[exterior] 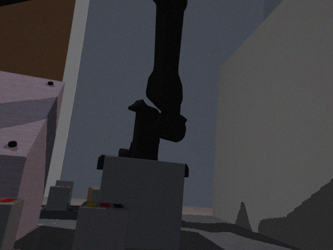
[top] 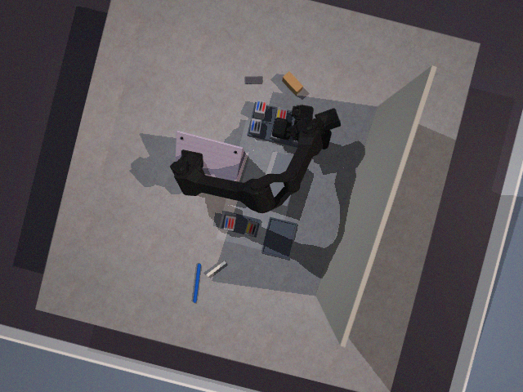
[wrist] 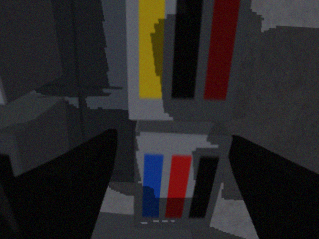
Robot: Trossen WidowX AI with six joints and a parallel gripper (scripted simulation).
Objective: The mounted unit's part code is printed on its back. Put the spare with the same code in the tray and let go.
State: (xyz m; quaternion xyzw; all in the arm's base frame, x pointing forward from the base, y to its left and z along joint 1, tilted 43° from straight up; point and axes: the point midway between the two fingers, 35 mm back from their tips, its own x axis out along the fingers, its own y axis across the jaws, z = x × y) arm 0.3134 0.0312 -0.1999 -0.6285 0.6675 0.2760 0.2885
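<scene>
Now: gripper tip 20 mm below the grey spare block. The rest, counted from my gripper tip: tall dark wall panel 220 mm ahead, 180 mm to the right, 210 mm above; tall grey block 40 mm behind, 150 mm to the right, 30 mm above; dark tray 360 mm to the right, 10 mm below.
</scene>
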